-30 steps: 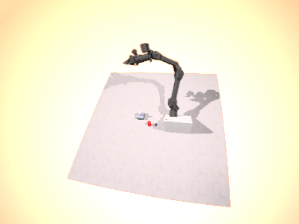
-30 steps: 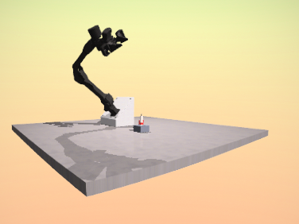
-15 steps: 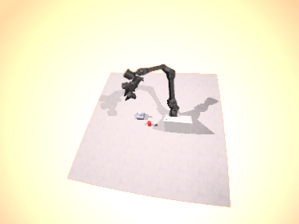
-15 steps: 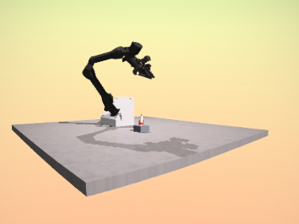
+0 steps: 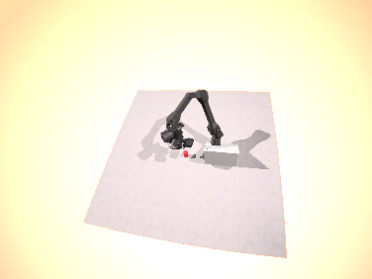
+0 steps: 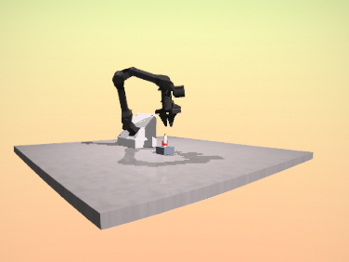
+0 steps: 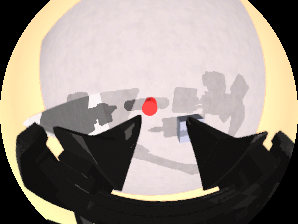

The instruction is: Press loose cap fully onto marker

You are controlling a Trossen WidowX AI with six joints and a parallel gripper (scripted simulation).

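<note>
Right now my gripper tip is 10 cm above the red cap, 2 cm past it and 1 cm to the left of it. Round my gripper tip: holder block 11 cm below, 9 cm to the right, 8 cm ahead.
</note>
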